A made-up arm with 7 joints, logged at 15 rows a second.
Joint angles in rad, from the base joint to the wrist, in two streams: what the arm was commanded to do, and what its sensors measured. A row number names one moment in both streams.
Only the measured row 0 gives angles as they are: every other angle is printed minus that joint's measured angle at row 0.
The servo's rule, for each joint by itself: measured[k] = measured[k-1] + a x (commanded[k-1-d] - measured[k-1]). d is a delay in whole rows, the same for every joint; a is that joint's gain. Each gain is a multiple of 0.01, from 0.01 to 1. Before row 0 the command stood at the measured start. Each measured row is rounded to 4 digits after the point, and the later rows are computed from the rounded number. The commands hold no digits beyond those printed.
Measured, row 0:
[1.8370, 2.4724, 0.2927, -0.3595, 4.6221, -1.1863, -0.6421]
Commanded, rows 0 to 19:
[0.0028, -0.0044, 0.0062, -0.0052, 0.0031, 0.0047, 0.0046]
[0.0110, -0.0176, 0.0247, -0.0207, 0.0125, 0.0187, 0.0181]
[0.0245, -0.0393, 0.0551, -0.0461, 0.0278, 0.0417, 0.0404]
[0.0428, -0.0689, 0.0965, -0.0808, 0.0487, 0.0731, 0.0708]
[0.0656, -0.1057, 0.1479, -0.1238, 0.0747, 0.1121, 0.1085]
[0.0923, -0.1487, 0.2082, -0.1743, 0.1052, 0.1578, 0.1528]
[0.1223, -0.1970, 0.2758, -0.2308, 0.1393, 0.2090, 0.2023]
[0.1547, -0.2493, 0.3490, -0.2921, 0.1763, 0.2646, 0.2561]
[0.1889, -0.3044, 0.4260, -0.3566, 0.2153, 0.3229, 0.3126]
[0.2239, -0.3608, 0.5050, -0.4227, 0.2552, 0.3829, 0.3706]
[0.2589, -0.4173, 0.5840, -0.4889, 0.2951, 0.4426, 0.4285]
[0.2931, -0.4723, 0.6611, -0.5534, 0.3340, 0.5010, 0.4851]
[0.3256, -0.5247, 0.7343, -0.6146, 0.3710, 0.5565, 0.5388]
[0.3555, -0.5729, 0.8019, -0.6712, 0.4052, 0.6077, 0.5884]
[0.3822, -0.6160, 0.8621, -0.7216, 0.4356, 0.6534, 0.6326]
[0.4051, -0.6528, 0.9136, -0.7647, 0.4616, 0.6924, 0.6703]
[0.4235, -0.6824, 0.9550, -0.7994, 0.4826, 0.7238, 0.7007]
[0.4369, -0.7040, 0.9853, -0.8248, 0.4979, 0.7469, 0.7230]
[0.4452, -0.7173, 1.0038, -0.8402, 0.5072, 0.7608, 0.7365]
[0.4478, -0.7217, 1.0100, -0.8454, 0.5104, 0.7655, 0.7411]
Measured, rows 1 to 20:
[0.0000, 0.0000, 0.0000, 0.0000, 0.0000, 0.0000, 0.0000]
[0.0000, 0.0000, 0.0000, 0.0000, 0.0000, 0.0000, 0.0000]
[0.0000, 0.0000, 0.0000, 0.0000, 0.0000, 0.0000, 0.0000]
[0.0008, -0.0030, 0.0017, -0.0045, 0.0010, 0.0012, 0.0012]
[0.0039, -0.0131, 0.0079, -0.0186, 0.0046, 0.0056, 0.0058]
[0.0101, -0.0312, 0.0206, -0.0425, 0.0118, 0.0146, 0.0151]
[0.0199, -0.0572, 0.0411, -0.0758, 0.0232, 0.0292, 0.0301]
[0.0336, -0.0907, 0.0699, -0.1176, 0.0392, 0.0499, 0.0513]
[0.0512, -0.1307, 0.1072, -0.1669, 0.0597, 0.0769, 0.0787]
[0.0725, -0.1764, 0.1527, -0.2225, 0.0844, 0.1099, 0.1121]
[0.0972, -0.2267, 0.2057, -0.2831, 0.1129, 0.1486, 0.1510]
[0.1247, -0.2803, 0.2652, -0.3470, 0.1446, 0.1922, 0.1946]
[0.1545, -0.3358, 0.3299, -0.4129, 0.1789, 0.2399, 0.2421]
[0.1858, -0.3920, 0.3985, -0.4790, 0.2149, 0.2906, 0.2924]
[0.2180, -0.4474, 0.4694, -0.5437, 0.2518, 0.3432, 0.3444]
[0.2503, -0.5007, 0.5409, -0.6054, 0.2888, 0.3965, 0.3969]
[0.2819, -0.5505, 0.6114, -0.6626, 0.3249, 0.4493, 0.4486]
[0.3120, -0.5957, 0.6791, -0.7139, 0.3592, 0.5003, 0.4983]
[0.3399, -0.6351, 0.7424, -0.7581, 0.3909, 0.5483, 0.5447]
[0.3650, -0.6677, 0.7998, -0.7940, 0.4193, 0.5922, 0.5868]
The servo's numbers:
d 3
a 0.30 0.69 0.27 0.87 0.31 0.25 0.27

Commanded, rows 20 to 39:
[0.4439, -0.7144, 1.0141, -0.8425, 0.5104, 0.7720, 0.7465]
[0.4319, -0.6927, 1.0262, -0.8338, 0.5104, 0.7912, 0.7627]
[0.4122, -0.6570, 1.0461, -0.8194, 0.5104, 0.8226, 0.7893]
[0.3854, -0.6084, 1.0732, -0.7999, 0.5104, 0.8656, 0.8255]
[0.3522, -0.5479, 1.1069, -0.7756, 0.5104, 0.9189, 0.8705]
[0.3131, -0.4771, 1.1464, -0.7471, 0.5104, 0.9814, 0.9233]
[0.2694, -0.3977, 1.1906, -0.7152, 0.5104, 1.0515, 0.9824]
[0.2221, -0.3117, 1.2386, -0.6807, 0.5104, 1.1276, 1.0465]
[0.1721, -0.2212, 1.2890, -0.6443, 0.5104, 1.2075, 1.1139]
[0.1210, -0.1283, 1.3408, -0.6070, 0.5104, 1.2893, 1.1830]
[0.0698, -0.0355, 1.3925, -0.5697, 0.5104, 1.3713, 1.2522]
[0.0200, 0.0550, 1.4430, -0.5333, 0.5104, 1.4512, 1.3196]
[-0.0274, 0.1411, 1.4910, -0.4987, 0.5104, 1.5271, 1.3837]
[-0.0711, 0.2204, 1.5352, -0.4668, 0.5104, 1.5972, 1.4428]
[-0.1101, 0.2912, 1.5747, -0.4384, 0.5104, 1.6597, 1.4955]
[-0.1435, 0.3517, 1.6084, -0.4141, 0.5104, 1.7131, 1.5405]
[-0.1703, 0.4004, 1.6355, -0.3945, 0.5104, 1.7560, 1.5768]
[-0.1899, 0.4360, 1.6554, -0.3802, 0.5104, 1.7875, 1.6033]
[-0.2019, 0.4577, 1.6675, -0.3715, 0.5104, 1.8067, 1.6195]
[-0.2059, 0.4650, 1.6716, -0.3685, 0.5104, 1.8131, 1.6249]
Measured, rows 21 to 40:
[0.3866, -0.6927, 0.8499, -0.8208, 0.4437, 0.6309, 0.6236]
[0.4042, -0.7097, 0.8915, -0.8377, 0.4634, 0.6634, 0.6541]
[0.4173, -0.7180, 0.9235, -0.8444, 0.4780, 0.6889, 0.6776]
[0.4253, -0.7155, 0.9480, -0.8427, 0.4880, 0.7097, 0.6962]
[0.4273, -0.6998, 0.9691, -0.8350, 0.4949, 0.7301, 0.7142]
[0.4228, -0.6703, 0.9899, -0.8214, 0.4997, 0.7532, 0.7345]
[0.4116, -0.6276, 1.0124, -0.8027, 0.5030, 0.7813, 0.7591]
[0.3938, -0.5726, 1.0379, -0.7791, 0.5053, 0.8157, 0.7892]
[0.3696, -0.5067, 1.0672, -0.7513, 0.5069, 0.8571, 0.8254]
[0.3395, -0.4315, 1.1005, -0.7199, 0.5080, 0.9057, 0.8678]
[0.3043, -0.3488, 1.1378, -0.6858, 0.5087, 0.9612, 0.9160]
[0.2646, -0.2608, 1.1786, -0.6497, 0.5092, 1.0228, 0.9694]
[0.2215, -0.1694, 1.2224, -0.6126, 0.5096, 1.0894, 1.0271]
[0.1760, -0.0770, 1.2683, -0.5753, 0.5098, 1.1599, 1.0879]
[0.1292, 0.0141, 1.3155, -0.5388, 0.5100, 1.2327, 1.1505]
[0.0822, 0.1017, 1.3629, -0.5039, 0.5101, 1.3063, 1.2135]
[0.0362, 0.1836, 1.4094, -0.4716, 0.5102, 1.3790, 1.2754]
[-0.0077, 0.2578, 1.4540, -0.4427, 0.5103, 1.4492, 1.3348]
[-0.0484, 0.3226, 1.4957, -0.4178, 0.5103, 1.5152, 1.3903]
[-0.0850, 0.3763, 1.5334, -0.3975, 0.5103, 1.5754, 1.4407]

